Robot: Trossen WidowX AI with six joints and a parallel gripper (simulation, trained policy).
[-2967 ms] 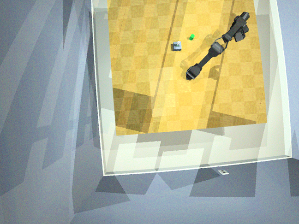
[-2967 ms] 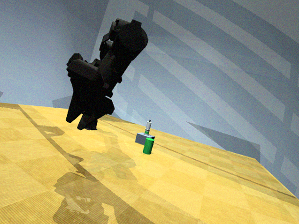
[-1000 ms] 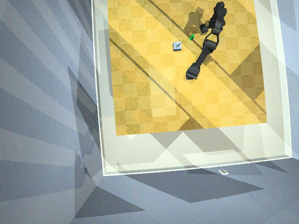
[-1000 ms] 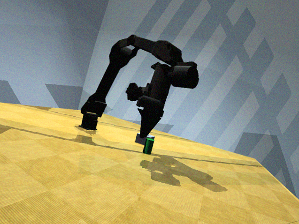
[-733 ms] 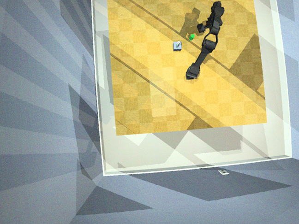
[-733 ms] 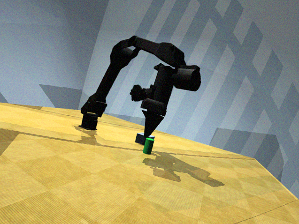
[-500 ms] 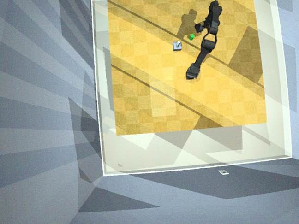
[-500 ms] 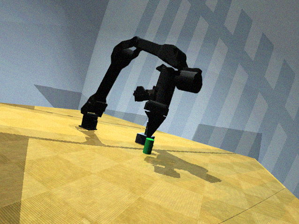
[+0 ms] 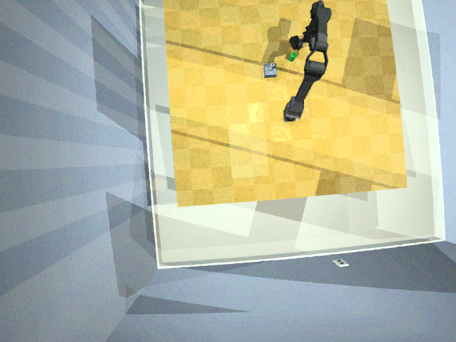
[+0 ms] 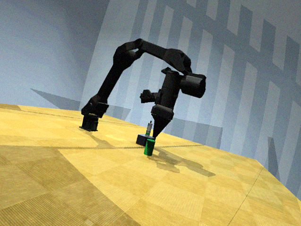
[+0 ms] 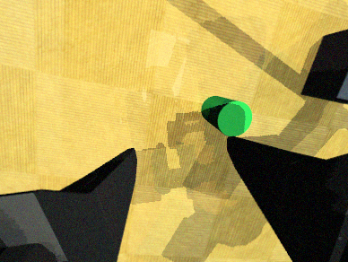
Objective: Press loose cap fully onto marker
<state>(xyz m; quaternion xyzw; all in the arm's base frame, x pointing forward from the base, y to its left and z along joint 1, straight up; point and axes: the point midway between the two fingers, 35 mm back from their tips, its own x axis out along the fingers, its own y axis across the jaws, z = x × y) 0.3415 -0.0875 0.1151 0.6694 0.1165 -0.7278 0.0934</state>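
The green cap lies 50 mm to the left of my gripper tip, 50 mm below it and 20 mm behind it. Round my gripper tip: grey holder block: 170 mm to the left, 90 mm behind, 60 mm below.
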